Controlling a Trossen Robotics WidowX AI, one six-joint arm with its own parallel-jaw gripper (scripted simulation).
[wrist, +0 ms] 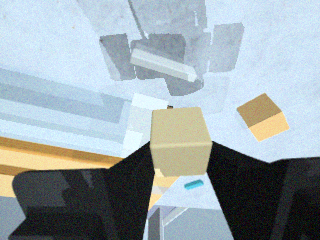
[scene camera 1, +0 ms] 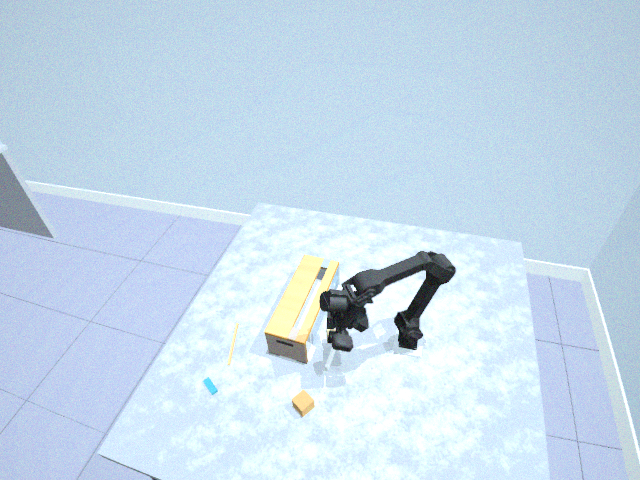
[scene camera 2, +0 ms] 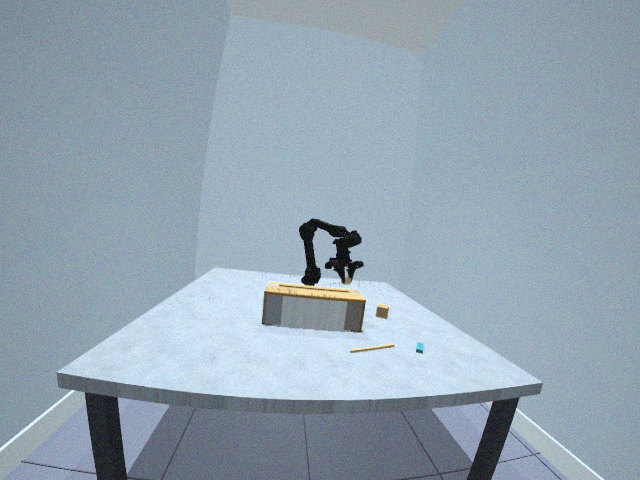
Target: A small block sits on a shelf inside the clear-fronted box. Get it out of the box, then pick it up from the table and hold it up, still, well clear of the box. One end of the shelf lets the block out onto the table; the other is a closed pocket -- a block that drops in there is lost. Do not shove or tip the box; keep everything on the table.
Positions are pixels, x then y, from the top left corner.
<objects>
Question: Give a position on a box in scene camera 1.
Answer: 292, 331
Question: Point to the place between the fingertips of my gripper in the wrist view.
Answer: At 177, 145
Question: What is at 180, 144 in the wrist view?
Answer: A tan block.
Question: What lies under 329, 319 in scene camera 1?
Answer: My gripper.
</objects>
